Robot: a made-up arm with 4 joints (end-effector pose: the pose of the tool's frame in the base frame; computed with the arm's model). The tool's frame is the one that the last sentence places. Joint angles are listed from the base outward.
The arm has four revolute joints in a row. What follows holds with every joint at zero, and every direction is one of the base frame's.
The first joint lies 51.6 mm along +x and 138 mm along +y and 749.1 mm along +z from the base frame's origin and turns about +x.
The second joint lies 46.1 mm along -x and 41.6 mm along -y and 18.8 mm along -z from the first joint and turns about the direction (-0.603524, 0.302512, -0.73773).
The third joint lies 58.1 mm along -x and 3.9 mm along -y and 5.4 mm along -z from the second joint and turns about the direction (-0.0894, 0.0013, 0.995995).
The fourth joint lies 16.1 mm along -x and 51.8 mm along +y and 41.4 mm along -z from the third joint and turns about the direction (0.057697, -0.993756, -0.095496).
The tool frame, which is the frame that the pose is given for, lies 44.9 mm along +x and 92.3 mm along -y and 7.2 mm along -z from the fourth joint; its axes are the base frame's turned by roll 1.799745, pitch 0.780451 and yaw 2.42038 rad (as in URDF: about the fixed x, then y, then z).
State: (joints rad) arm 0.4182 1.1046 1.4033 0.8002
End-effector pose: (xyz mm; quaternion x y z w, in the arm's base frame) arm -12.4 114.8 697.5 -0.1356 0.6383 0.6436 0.3999
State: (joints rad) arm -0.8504 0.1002 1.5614 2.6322
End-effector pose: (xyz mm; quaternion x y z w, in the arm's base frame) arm -9.2 41.2 791.0 -0.3048 -0.0484 0.8312 0.4626
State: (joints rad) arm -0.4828 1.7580 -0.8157 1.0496
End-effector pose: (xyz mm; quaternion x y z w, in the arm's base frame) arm -55.1 160.4 719.5 -0.2615 0.2825 -0.7796 0.4940
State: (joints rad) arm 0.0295 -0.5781 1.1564 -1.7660
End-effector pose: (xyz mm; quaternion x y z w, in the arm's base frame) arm 10.2 87.9 627.0 0.4773 -0.8422 -0.0646 0.2422
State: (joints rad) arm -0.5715 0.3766 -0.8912 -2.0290
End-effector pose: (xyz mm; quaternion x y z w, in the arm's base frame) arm -106.9 55.0 682.9 0.7704 0.6175 0.1583 0.0065
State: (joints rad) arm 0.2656 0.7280 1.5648 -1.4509
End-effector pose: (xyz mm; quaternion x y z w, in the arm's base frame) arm -40.2 85.4 641.6 0.1926 -0.8651 -0.1054 0.4509
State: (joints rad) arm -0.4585 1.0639 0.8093 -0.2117
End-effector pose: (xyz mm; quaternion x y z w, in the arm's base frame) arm -38.0 52.4 729.6 0.0438 0.9821 -0.0511 0.1761
